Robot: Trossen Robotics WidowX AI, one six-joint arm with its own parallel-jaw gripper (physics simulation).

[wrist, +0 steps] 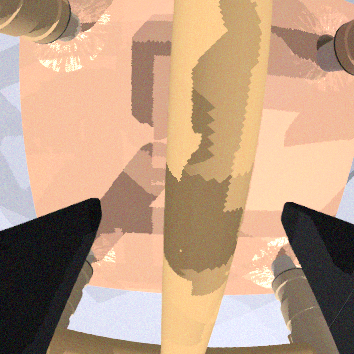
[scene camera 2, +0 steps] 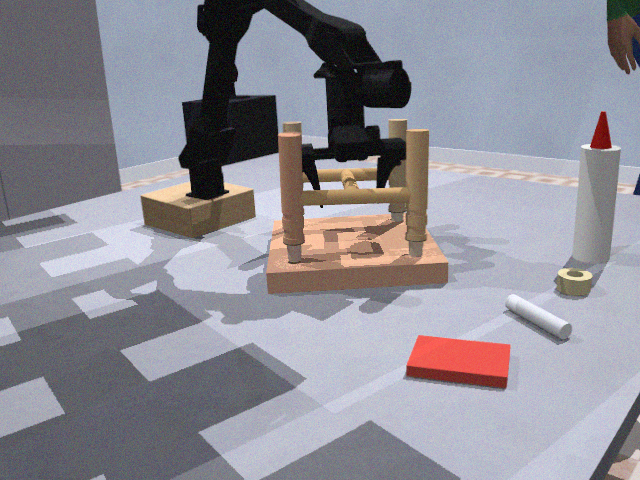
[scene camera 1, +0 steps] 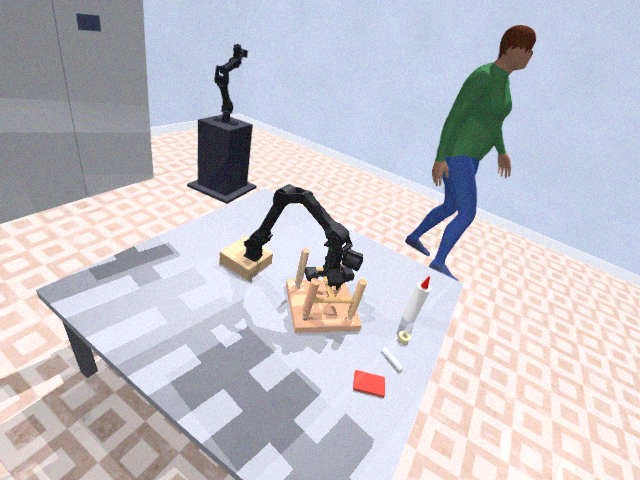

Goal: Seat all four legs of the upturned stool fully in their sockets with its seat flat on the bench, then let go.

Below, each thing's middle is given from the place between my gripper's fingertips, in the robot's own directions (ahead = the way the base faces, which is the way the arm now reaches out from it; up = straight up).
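The stool leg (scene camera 2: 290, 149) is 40 mm above my hand, 130 mm to the right of it and 10 mm behind it, and going by their middles, it's the nearest to my hand of the things named here. There's a glue bottle (scene camera 2: 599, 161) that's 340 mm ahead of my hand, 170 mm to the left of it and 30 mm above it. You'd find the tape roll (scene camera 2: 572, 281) 350 mm ahead of my hand, 30 mm to the left of it and 70 mm below it. And the red flat block (scene camera 2: 482, 363), that's 240 mm to the right of my hand, 290 mm ahead of it and 80 mm below it.
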